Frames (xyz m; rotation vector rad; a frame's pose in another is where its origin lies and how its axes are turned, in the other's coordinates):
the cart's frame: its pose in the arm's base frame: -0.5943 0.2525 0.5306 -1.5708 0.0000 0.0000
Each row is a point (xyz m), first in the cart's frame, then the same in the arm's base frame.
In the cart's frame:
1: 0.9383 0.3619 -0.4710
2: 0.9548 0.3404 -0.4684
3: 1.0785 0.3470 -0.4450
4: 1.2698 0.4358 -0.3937
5: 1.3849 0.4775 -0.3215
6: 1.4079 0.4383 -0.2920
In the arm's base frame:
1: 0.3440 -0.2185 0.1687
2: 0.3605 -0.2159 0.1902
3: 0.4842 -0.1925 0.1836
4: 0.6755 -0.1412 0.0948
5: 0.7906 -0.0690 0.0531
6: 0.8136 -0.0395 0.0923

